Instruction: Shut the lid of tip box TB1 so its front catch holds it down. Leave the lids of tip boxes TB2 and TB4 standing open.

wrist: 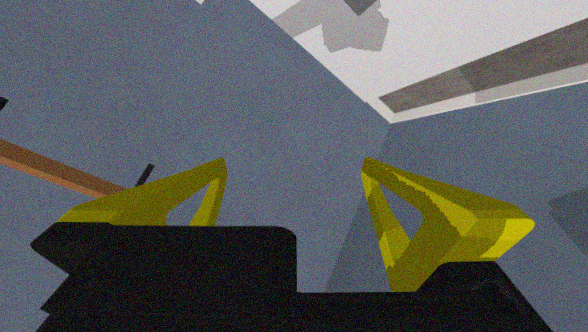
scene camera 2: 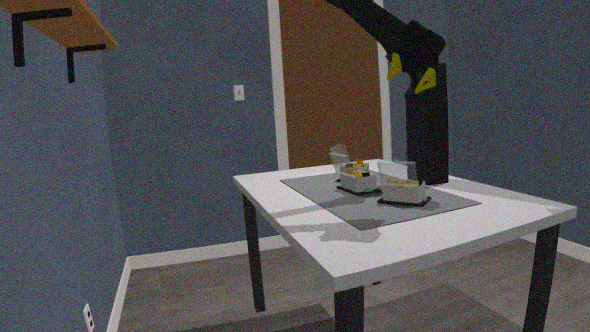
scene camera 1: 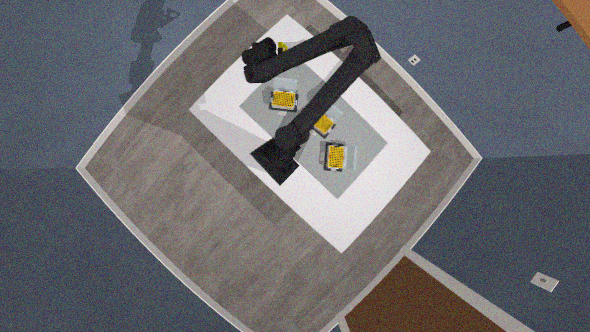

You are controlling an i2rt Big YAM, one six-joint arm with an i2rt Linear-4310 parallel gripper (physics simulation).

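Places are measured from the arm's base along level axes (x left, y back, z up), in centimetres.
Where they show: gripper, fingertip midpoint: (wrist: pixel 294 165) (scene camera 2: pixel 401 85) (scene camera 1: pixel 277 47); arm's base, origin of the base link: (scene camera 1: pixel 276 160).
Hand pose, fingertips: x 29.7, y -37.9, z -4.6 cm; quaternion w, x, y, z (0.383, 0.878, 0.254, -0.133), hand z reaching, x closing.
Things, the pixels of their top centre, and the offset from my fingertips. "*": a spot on its surface instead. Level surfaces: height alone.
- middle box, middle of its top: (scene camera 2: pixel 360 172) (scene camera 1: pixel 320 122) dx -34.2, dy +7.4, dz -30.6 cm
- far box, middle of its top: (scene camera 2: pixel 354 161) (scene camera 1: pixel 336 156) dx -52.4, dy +16.5, dz -29.8 cm
- raised lid, surface spot: (scene camera 2: pixel 339 155) * dx -33.3, dy -2.0, dz -23.1 cm
- grey mat, its level: dz -37.2 cm
- white table, its level: dz -37.5 cm
Three tip boxes with yellow racks stand on the grey mat; no labels are legible, so I cannot tell which is TB1, TB2 or TB4. One box (scene camera 1: pixel 284 100) (scene camera 2: pixel 404 194) is nearest scene camera 2, its clear lid (scene camera 1: pixel 286 83) (scene camera 2: pixel 398 171) raised. A middle box (scene camera 1: pixel 324 123) (scene camera 2: pixel 358 184) is partly beside my arm in scene camera 1. The far box (scene camera 1: pixel 335 157) has its clear lid (scene camera 1: pixel 352 157) raised. Another raised lid (scene camera 2: pixel 339 155) shows in scene camera 2. My gripper (scene camera 2: pixel 404 86) (wrist: pixel 294 165) is open and empty, high above the table. Front catches are too small to judge.
The grey mat (scene camera 1: pixel 367 142) (scene camera 2: pixel 310 185) lies on the white table (scene camera 1: pixel 340 235) (scene camera 2: pixel 350 257). My black arm (scene camera 1: pixel 320 100) arches over the boxes in scene camera 1. A wooden shelf (scene camera 1: pixel 580 15) (scene camera 2: pixel 82 30) (wrist: pixel 55 172) is on the wall.
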